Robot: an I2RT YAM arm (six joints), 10 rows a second.
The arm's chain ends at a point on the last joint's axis. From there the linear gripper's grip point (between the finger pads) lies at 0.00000 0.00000 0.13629 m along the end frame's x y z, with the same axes.
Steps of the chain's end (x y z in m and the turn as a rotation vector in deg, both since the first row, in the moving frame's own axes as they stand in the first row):
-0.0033, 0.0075, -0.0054, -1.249, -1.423, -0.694
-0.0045, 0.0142, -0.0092, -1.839, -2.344, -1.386
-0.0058, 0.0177, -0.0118, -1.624, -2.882, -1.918
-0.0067, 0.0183, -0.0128, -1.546, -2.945, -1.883
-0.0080, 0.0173, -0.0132, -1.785, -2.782, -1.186
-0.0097, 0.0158, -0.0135, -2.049, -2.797, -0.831
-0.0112, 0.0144, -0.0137, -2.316, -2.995, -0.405
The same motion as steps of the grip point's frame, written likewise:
-0.0067, 0.0105, -0.0055, -1.249, -1.423, -0.694
-0.0100, 0.0186, -0.0094, -1.839, -2.344, -1.386
-0.0126, 0.0217, -0.0120, -1.624, -2.882, -1.918
-0.0136, 0.0221, -0.0130, -1.546, -2.945, -1.883
-0.0146, 0.0216, -0.0134, -1.785, -2.782, -1.186
-0.0163, 0.0207, -0.0137, -2.049, -2.797, -0.831
-0.0183, 0.0199, -0.0140, -2.316, -2.995, -0.405

